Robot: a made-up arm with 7 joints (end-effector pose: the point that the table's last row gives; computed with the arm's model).
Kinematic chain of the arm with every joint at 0, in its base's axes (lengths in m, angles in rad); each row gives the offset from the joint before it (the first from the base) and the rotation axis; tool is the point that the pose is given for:
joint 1: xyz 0 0 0.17 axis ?
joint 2: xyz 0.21 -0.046 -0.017 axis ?
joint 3: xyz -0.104 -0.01 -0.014 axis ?
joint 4: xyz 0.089 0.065 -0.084 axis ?
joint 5: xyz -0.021 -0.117 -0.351 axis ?
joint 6: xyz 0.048 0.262 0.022 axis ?
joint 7: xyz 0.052 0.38 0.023 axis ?
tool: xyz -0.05 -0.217 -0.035
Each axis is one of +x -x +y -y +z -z.
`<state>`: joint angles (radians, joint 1 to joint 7).
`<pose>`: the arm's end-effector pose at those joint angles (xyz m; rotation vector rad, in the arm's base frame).
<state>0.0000 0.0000 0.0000 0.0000 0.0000 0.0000 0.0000</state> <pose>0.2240 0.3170 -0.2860 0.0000 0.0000 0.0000</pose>
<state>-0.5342 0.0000 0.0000 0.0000 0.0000 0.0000 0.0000</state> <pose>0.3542 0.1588 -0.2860 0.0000 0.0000 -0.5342</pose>
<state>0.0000 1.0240 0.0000 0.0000 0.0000 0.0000 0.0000</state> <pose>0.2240 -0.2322 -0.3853 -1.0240 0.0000 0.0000</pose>
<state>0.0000 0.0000 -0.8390 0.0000 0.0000 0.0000 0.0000</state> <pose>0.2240 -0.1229 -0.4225 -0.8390 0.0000 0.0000</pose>
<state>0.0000 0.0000 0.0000 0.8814 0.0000 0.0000 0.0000</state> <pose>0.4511 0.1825 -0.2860 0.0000 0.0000 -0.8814</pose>
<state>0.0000 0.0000 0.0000 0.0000 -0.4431 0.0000 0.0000</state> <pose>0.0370 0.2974 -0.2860 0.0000 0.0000 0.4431</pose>
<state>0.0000 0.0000 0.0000 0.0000 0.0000 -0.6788 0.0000</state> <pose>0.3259 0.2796 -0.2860 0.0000 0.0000 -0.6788</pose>
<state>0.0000 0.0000 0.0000 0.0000 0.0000 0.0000 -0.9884</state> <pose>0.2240 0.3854 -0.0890 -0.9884 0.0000 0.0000</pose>
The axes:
joint 1: +z
joint 2: -x
joint 3: +x
joint 4: -z
joint 5: -z
joint 6: +z
joint 7: +x

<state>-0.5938 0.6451 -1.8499 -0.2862 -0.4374 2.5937 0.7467</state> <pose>-0.1031 -0.3513 0.6371 -1.0704 -2.8059 0.0939</pose>
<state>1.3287 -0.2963 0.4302 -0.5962 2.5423 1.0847 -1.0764</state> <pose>0.0871 0.6559 -0.0414 -0.6840 0.3359 0.7288</pose>
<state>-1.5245 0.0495 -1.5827 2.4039 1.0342 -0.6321 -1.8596</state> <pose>-0.2236 0.3087 0.4632 -0.9180 0.5455 1.6435</pose>
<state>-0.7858 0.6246 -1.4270 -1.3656 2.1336 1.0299 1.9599</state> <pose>-0.3406 -0.8996 -0.1653 0.0070 0.2630 -0.8918</pose>
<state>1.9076 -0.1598 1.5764 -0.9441 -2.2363 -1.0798 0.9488</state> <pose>-0.5601 -0.2011 -0.1851 -1.2852 -0.4718 -1.2937</pose>
